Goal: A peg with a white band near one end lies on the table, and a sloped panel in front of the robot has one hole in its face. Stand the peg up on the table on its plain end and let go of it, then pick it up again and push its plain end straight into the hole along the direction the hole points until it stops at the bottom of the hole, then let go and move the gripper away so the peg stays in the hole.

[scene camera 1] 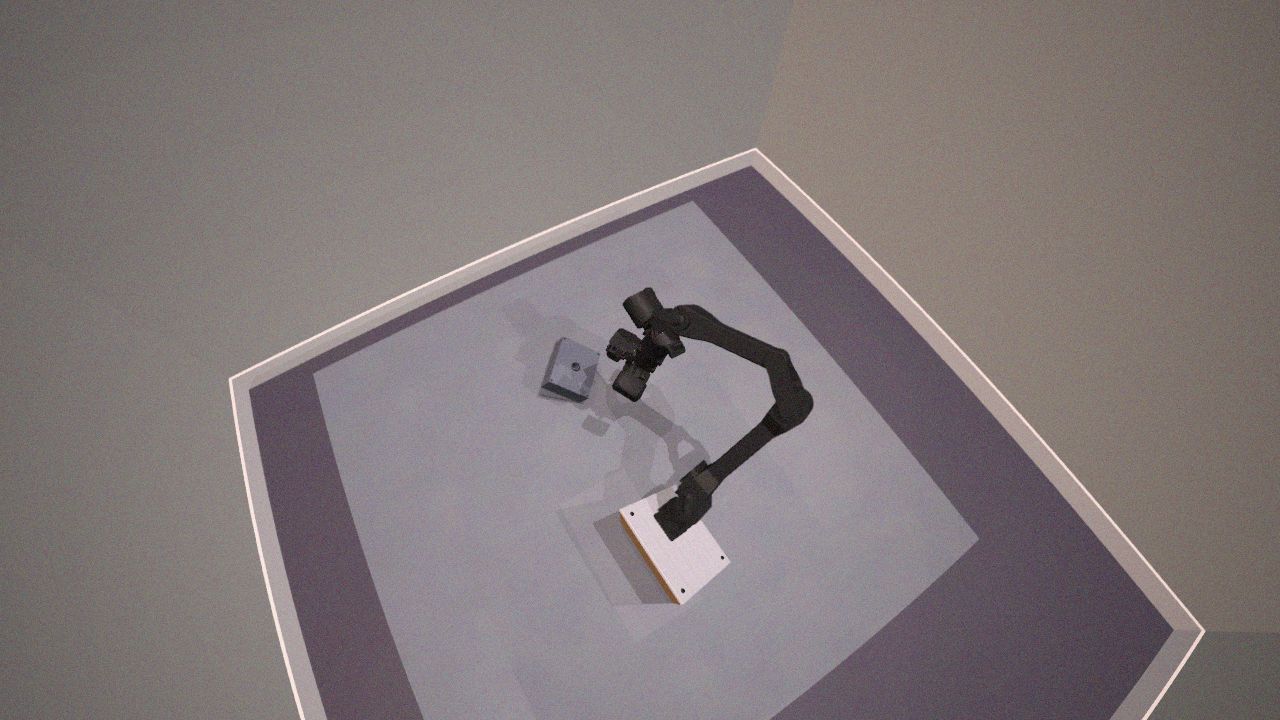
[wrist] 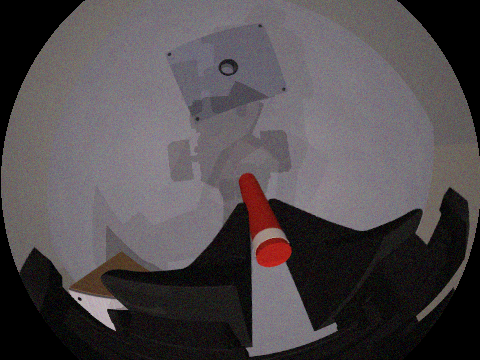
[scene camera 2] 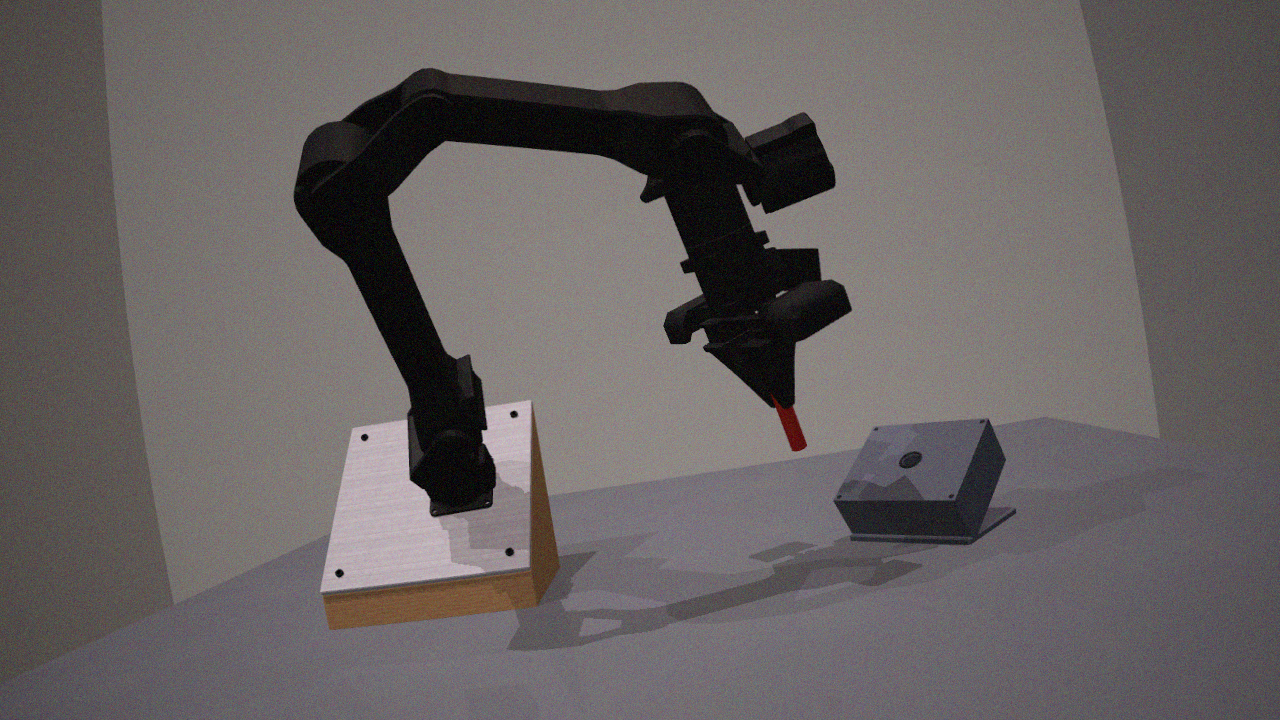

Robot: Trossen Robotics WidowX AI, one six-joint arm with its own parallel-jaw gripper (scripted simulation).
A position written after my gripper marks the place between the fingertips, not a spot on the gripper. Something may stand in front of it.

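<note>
My gripper [scene camera 2: 783, 406] carrying a red peg [scene camera 2: 788, 417]. In the wrist view, my gripper [wrist: 256, 208], the red peg [wrist: 271, 247], a grey sloped panel [wrist: 195, 65]. My gripper [scene camera 1: 631, 374] visible. Scene camera 1 misses the red peg, hidden by my gripper.
</note>
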